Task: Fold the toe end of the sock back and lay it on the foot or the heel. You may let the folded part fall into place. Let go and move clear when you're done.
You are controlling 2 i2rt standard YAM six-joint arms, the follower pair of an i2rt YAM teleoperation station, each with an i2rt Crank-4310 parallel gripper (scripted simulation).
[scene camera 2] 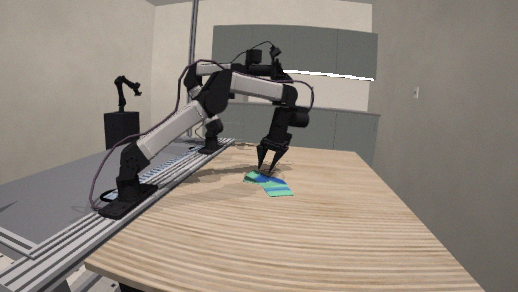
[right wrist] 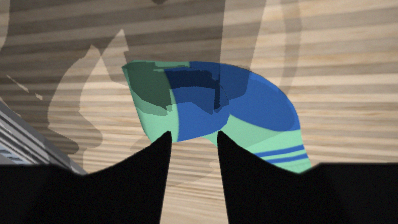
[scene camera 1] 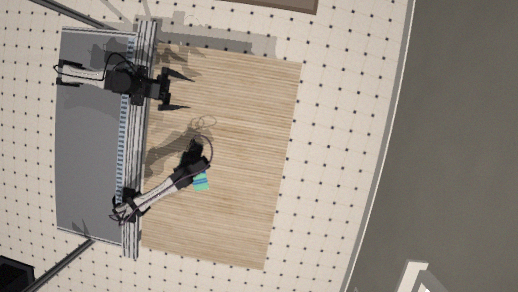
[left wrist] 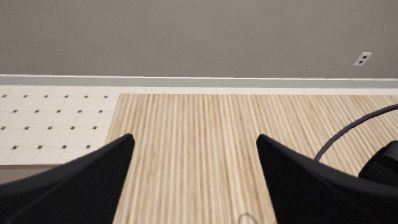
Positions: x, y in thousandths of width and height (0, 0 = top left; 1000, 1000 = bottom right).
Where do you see a mint-green sock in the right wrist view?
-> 484, 444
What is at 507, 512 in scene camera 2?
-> My right gripper.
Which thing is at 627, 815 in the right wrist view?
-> My right gripper.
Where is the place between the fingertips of my left gripper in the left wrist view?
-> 491, 609
